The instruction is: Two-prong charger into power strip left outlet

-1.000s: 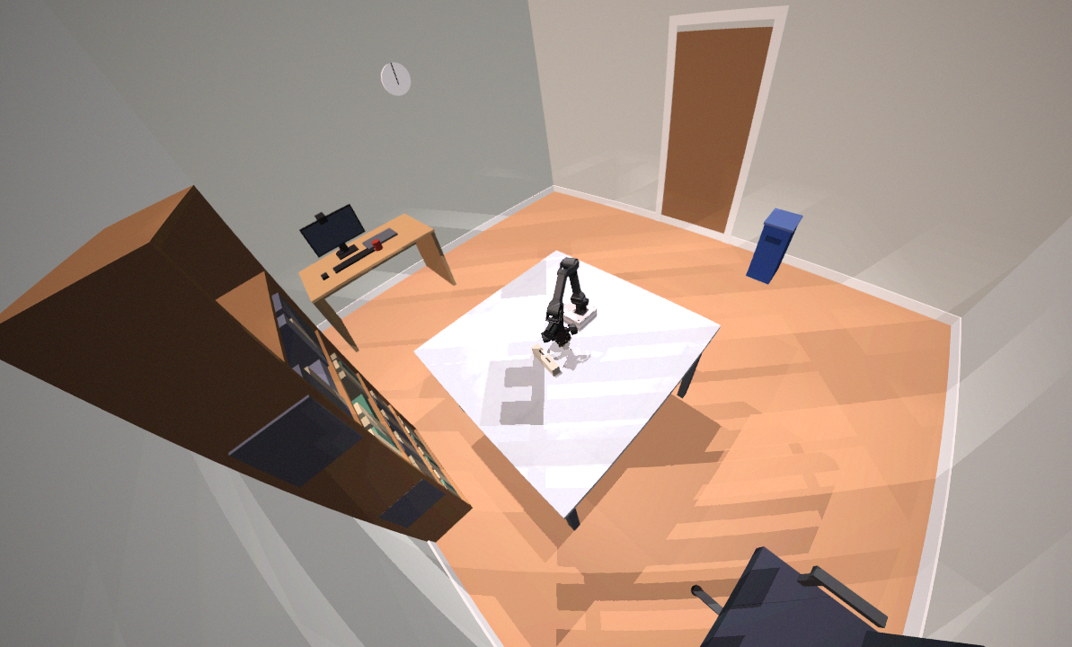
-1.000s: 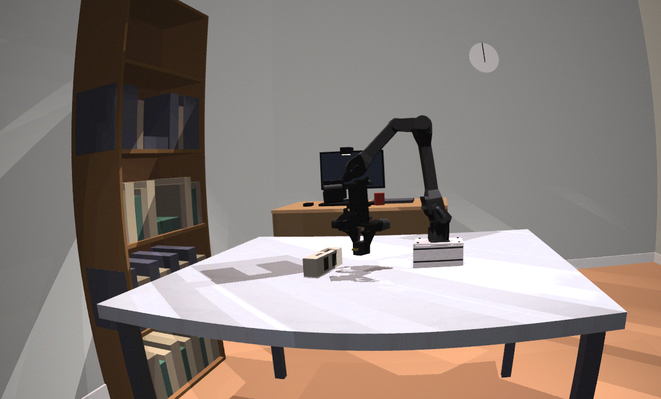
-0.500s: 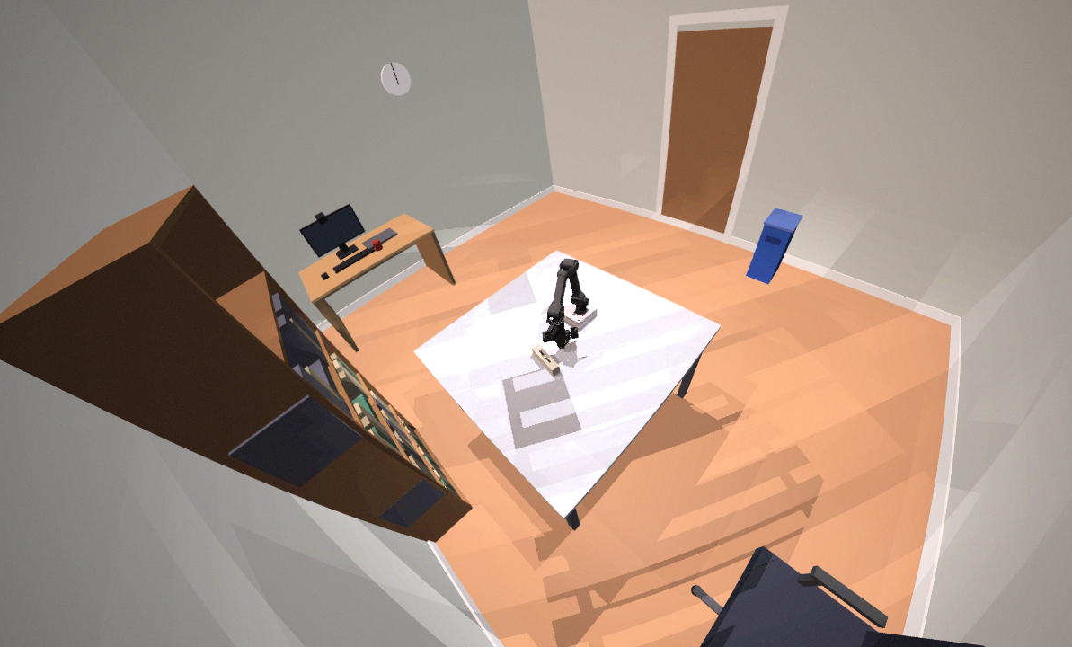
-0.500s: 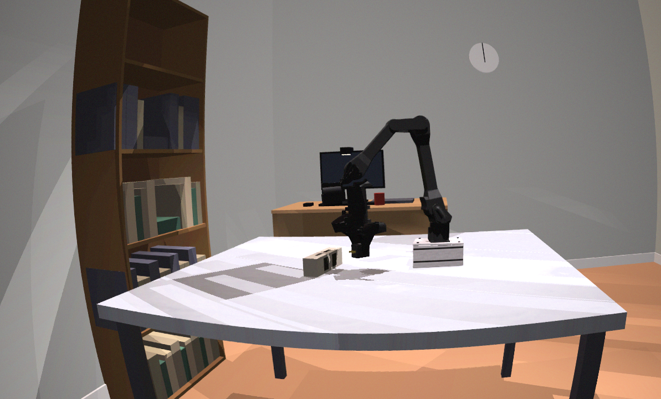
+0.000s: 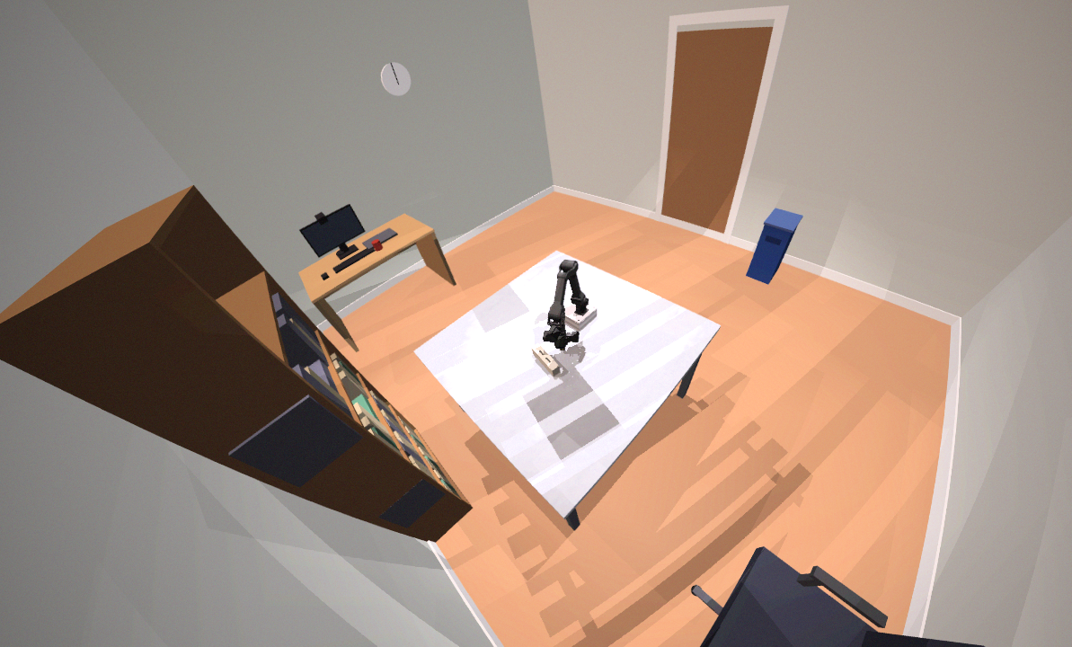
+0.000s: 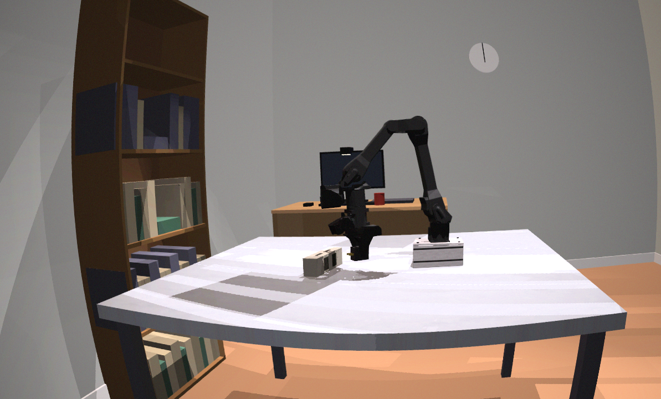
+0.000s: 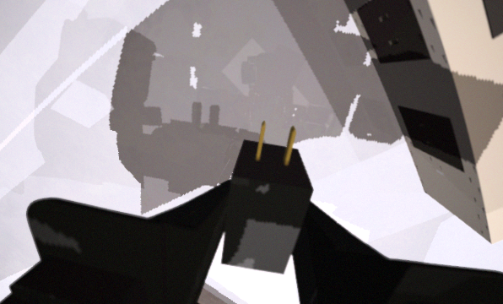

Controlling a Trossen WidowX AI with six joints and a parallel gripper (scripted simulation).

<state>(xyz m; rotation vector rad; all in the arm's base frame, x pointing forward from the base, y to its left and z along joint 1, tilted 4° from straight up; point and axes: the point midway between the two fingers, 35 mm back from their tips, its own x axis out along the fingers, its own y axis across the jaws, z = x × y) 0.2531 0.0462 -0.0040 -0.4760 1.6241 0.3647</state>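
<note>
Now: the two-prong charger 20 mm ahead of my gripper tip, 10 mm to the left of it and 10 mm above it.
</note>
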